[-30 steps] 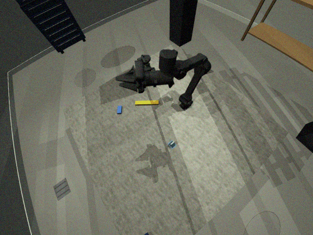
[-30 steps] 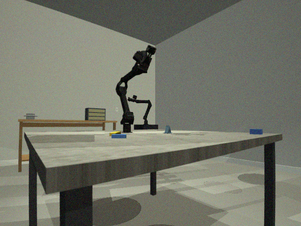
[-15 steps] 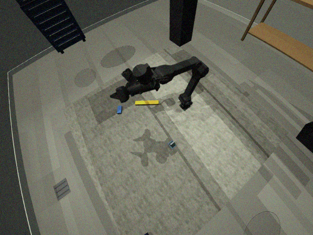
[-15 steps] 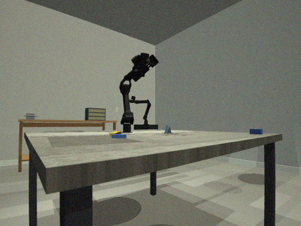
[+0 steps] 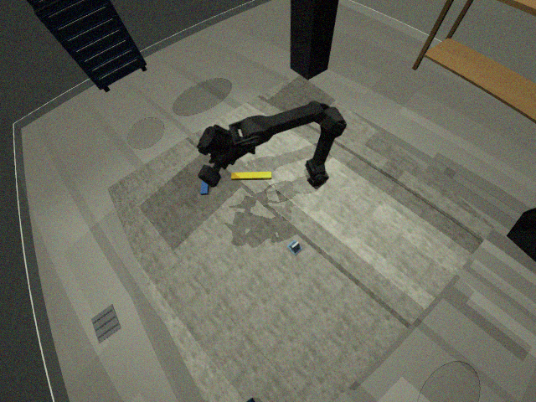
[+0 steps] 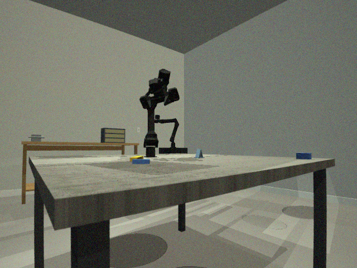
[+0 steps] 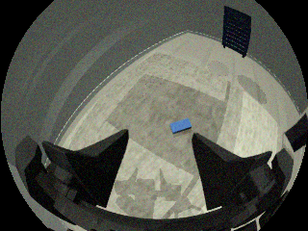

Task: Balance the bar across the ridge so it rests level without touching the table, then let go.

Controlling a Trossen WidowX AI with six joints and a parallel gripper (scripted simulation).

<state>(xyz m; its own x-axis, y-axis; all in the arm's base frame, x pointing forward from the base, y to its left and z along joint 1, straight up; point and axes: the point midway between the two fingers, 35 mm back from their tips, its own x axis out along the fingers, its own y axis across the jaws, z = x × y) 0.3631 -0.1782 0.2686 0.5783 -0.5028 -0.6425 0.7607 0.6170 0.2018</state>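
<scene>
Now: the yellow bar 240 mm below my gripper tip, 160 mm behind it and 10 mm to the right of it. Also, from my gripper tip: flat blue block (240 mm below, 100 mm to the right, 40 mm ahead).
</scene>
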